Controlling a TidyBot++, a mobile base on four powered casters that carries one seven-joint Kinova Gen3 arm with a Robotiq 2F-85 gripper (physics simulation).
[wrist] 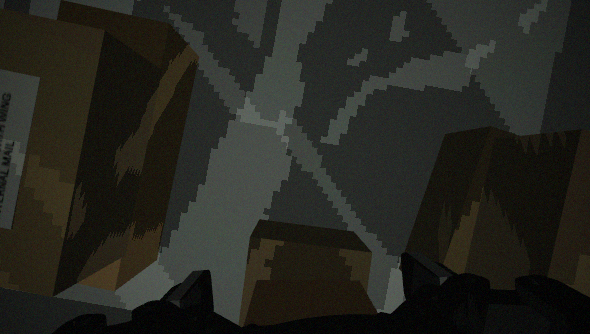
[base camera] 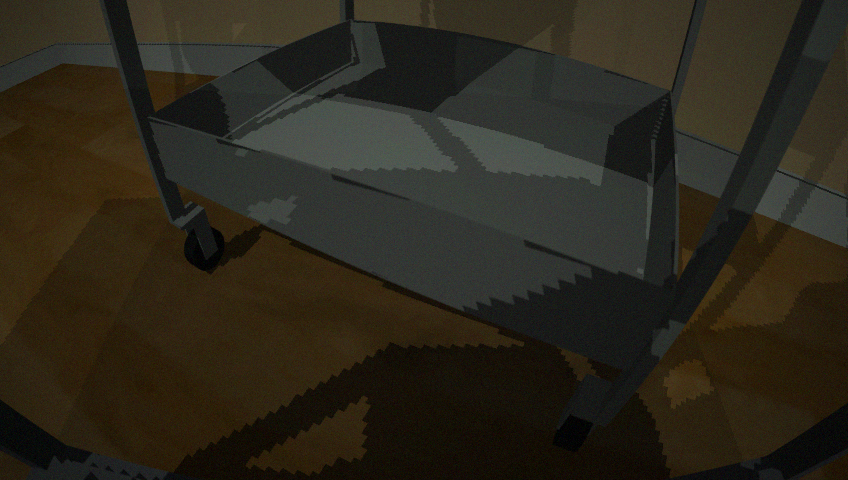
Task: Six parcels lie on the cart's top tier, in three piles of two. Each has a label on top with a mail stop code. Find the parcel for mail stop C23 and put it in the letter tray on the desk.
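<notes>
My gripper is open in the wrist view, one finger on each side of a dark reddish-brown parcel at the bottom edge. A lighter brown parcel shows just beyond it, in the middle pile. No label shows on either. At the left, a parcel with a white label lies on another parcel; its mail stop code is out of view. At the right, a pile of parcels shows partly, with no label visible. Code C23 and the letter tray do not show.
The cart's top tier lies under the piles, with hard shadows across it. In the base view, the cart's lower tier has raised walls, with cart posts and casters near. A wall stands behind.
</notes>
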